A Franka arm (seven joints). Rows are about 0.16 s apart.
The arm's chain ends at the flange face. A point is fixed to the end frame.
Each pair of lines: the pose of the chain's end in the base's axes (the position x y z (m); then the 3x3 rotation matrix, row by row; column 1 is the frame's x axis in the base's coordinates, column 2 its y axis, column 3 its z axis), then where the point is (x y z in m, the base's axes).
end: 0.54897 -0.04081 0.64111; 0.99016 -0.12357 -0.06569; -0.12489 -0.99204 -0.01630; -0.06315 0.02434 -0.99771
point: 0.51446 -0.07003 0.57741
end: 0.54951 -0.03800 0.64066; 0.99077 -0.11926 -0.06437; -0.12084 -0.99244 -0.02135; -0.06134 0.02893 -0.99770
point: 0.51521 -0.06767 0.57706
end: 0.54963 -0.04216 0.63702; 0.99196 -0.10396 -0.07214; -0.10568 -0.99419 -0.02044; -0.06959 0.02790 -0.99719
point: 0.51526 -0.07223 0.57363
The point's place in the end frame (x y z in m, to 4 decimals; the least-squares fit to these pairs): -0.0265 0.0317 0.0663
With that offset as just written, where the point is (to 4 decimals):
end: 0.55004 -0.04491 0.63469; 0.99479 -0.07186 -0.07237; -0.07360 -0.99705 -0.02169; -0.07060 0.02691 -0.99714
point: 0.5166 -0.0760 0.5713
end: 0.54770 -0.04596 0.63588; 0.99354 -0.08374 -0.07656; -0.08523 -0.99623 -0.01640; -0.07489 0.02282 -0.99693
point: 0.5136 -0.0764 0.5725
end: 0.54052 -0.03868 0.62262; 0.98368 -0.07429 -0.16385; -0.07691 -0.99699 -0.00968; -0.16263 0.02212 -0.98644
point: 0.5012 -0.0689 0.5622
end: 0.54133 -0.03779 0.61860; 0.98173 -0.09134 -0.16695; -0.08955 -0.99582 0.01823; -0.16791 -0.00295 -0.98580
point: 0.5013 -0.0658 0.5576
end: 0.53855 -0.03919 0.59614; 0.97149 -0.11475 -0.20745; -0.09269 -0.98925 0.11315; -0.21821 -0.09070 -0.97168
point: 0.4954 -0.0606 0.5346
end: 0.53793 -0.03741 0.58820; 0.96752 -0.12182 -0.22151; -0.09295 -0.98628 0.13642; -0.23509 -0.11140 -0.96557
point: 0.4937 -0.0572 0.5269
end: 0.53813 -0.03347 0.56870; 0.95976 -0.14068 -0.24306; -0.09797 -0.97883 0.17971; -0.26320 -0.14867 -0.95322
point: 0.4921 -0.0500 0.5078
